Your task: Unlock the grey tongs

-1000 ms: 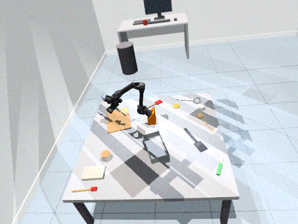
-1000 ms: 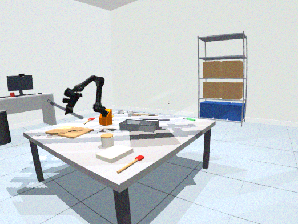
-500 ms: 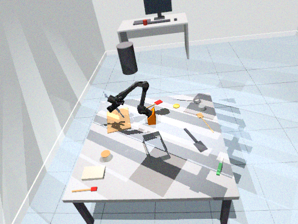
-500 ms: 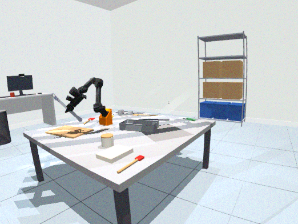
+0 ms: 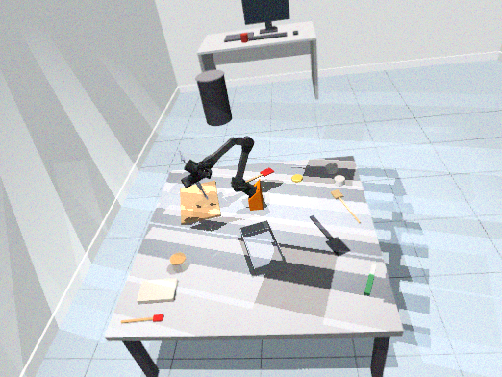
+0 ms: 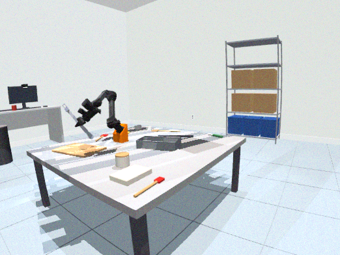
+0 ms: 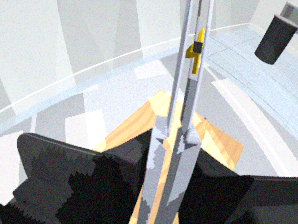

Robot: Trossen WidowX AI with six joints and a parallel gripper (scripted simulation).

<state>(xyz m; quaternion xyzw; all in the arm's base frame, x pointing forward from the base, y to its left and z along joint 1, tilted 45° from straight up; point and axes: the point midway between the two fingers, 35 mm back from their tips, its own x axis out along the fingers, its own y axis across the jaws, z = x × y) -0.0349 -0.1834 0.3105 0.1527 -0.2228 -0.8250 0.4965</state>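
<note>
My gripper tip is now 170 mm above the wooden board and 10 mm short of it. Also, from my gripper tip: jar 530 mm ahead, 150 mm below, 40 mm to the left; yellow lock piece 70 mm above; red spatula 350 mm to the left, 250 mm behind, 170 mm below.
</note>
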